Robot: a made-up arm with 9 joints. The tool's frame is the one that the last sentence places.
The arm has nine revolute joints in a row. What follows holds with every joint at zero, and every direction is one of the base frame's.
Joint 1 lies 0.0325 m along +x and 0.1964 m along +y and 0.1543 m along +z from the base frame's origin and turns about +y.
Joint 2 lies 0.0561 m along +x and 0.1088 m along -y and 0.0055 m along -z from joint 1 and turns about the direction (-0.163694, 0.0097, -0.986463).
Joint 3 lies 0.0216 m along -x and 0.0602 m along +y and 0.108 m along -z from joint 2 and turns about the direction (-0.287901, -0.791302, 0.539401).
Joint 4 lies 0.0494 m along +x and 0.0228 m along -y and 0.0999 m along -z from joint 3 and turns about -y.
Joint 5 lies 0.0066 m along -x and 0.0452 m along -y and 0.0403 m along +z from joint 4 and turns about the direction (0.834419, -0.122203, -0.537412).
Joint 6 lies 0.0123 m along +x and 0.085 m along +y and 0.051 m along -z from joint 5 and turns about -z.
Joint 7 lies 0.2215 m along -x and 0.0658 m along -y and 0.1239 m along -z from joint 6 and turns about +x.
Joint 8 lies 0.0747 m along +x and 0.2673 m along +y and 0.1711 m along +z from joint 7 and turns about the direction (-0.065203, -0.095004, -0.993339).
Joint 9 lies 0.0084 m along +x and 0.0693 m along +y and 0.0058 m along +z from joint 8 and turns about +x.
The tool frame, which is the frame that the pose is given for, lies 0.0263 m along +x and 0.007 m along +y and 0.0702 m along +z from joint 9; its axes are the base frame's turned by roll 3.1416, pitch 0 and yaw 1.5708 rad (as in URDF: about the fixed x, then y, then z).
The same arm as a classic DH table. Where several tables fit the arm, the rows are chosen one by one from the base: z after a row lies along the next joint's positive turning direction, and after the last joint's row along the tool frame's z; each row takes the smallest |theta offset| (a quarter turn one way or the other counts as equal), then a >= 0, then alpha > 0; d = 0 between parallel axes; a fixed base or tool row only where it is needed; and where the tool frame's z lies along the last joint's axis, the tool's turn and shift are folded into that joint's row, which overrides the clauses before.
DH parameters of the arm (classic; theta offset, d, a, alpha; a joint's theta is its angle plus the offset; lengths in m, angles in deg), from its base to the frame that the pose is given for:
base (fixed): 0 0.1543 0.0325 -90
joint 1: 9.42 0.0876 0.0562 -89.44
joint 2: 25.33 0.0775 -0.0286 -119.51
joint 3: 44.4 -0.2418 -0.0035 37.69
joint 4: 29.13 0.2155 0.0303 82.98
joint 5: -85.5 -0.0278 0.0859 57.49
joint 6: -8.33 0.175 -0.0658 -90
joint 7: -5.46 -0.1596 0.2498 93.74
joint 8: 0 -0.2086 0.0684 -93.74
joint 9: 5.46 0.0339 0.007 90
tool (fixed): 0 -0.0702 0 0

